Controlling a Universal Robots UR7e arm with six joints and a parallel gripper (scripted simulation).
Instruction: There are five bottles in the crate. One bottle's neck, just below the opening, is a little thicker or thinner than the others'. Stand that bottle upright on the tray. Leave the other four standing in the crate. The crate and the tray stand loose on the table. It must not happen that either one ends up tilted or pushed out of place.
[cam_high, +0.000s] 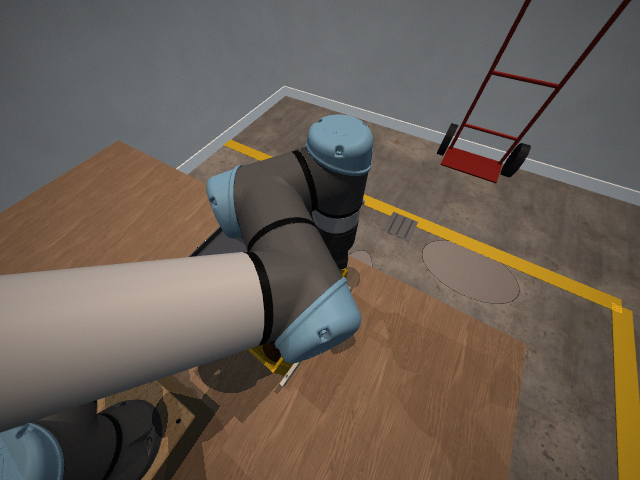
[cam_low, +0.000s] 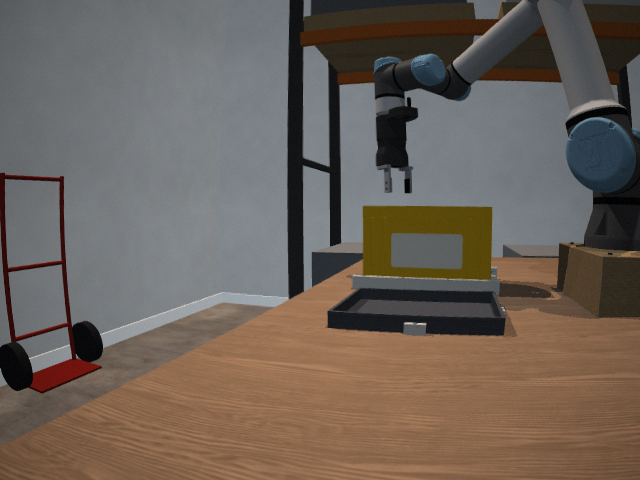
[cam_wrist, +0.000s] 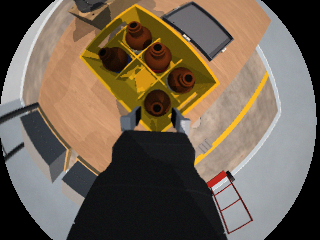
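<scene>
Now: the yellow crate 9 cm behind my hand, 5 cm to the left of it and 14 cm below it. The rest, counted from my hand: glass bottle: 18 cm behind, 14 cm below; then dark tray: 11 cm behind, 34 cm to the left, 21 cm below.
</scene>
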